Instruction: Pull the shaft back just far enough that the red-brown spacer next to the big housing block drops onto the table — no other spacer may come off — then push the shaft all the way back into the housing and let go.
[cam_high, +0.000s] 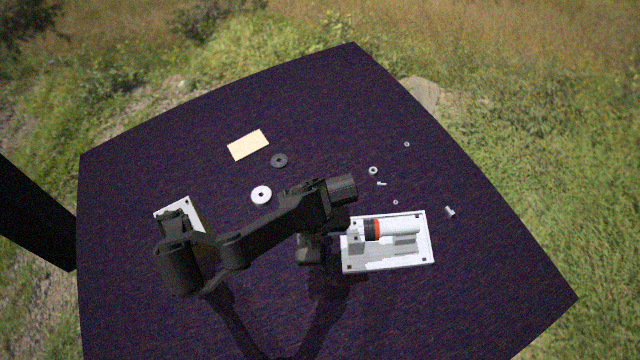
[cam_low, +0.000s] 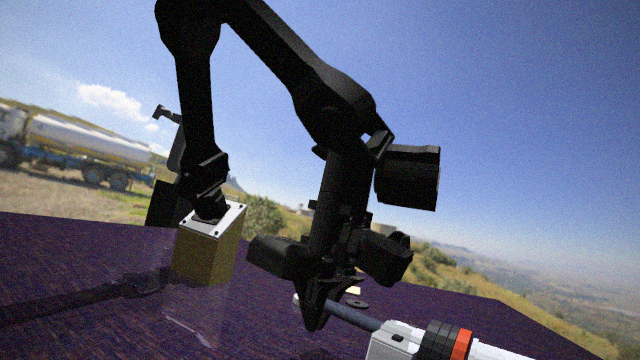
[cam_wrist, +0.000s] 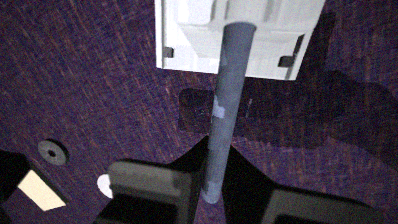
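My gripper tip is now 6 cm short of the shaft, 3 cm to the left of it and 3 cm below it. Also, from my gripper tip: orange-red spacer (13 cm ahead, 7 cm to the right, 3 cm above); small screw (36 cm ahead, 12 cm to the right, 4 cm below); cream card (42 cm to the left, 4 cm below, 1 cm behind).
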